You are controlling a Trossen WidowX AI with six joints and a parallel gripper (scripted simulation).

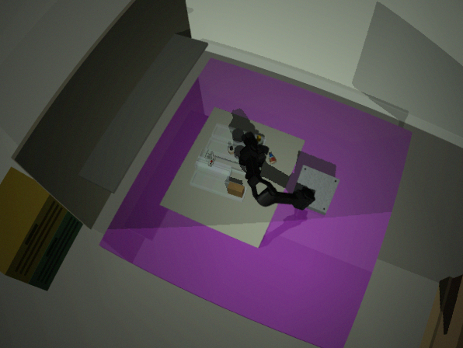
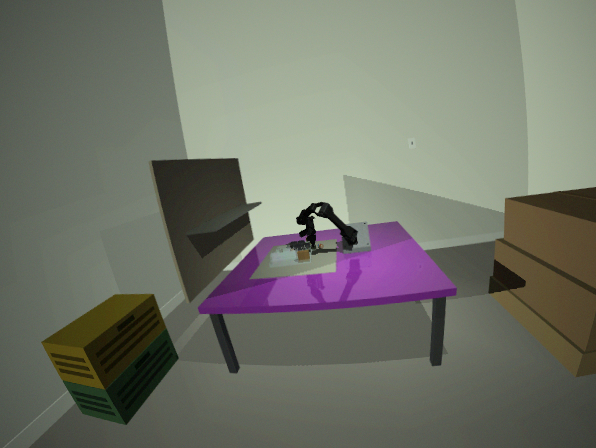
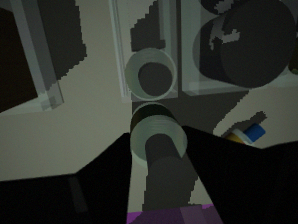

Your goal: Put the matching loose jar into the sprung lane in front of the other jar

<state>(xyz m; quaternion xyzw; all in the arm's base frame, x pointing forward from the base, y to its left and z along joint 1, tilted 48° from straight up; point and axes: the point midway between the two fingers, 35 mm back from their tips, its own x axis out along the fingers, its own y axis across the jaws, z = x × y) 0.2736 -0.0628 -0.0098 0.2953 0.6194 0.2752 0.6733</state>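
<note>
Right now my gripper tip is 130 mm to the right of the brown box, 70 mm short of it and 20 mm above it.
</note>
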